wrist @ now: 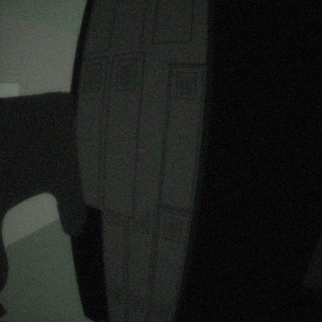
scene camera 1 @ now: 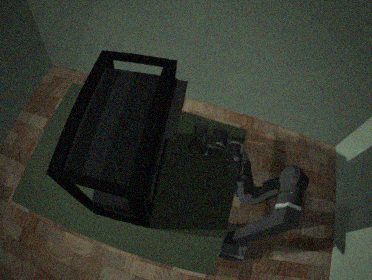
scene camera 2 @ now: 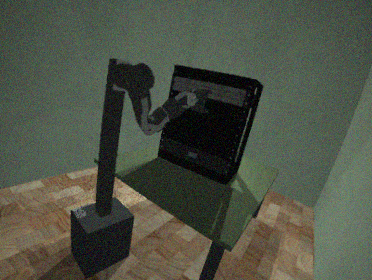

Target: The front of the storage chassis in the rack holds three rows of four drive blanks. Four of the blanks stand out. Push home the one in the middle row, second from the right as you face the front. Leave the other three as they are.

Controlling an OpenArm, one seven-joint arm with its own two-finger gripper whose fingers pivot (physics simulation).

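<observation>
The storage chassis point(scene camera 1: 180, 100) point(scene camera 2: 230, 95) point(wrist: 152, 130) sits high in the black rack point(scene camera 1: 169, 92) point(scene camera 2: 254, 107). In the wrist view its grey front fills the middle, turned on its side, with the blanks as long upright strips. A blank point(wrist: 121, 150) in the middle strip has clear edges and seems raised, with another blank point(wrist: 183, 150) to its right and one point(wrist: 90, 150) to its left. How far each stands out is hard to tell. My gripper point(scene camera 1: 204, 145) point(scene camera 2: 202, 104) is partly open and empty, in front of the chassis. Any contact cannot be told.
The rack stands on a green table point(scene camera 1: 40, 175) point(scene camera 2: 175, 185). A darker unit point(scene camera 2: 192, 154) sits low in the rack. The arm's post point(scene camera 2: 106, 155) stands on a dark base block point(scene camera 2: 102, 235) in front of the table. Walls are behind and to the right.
</observation>
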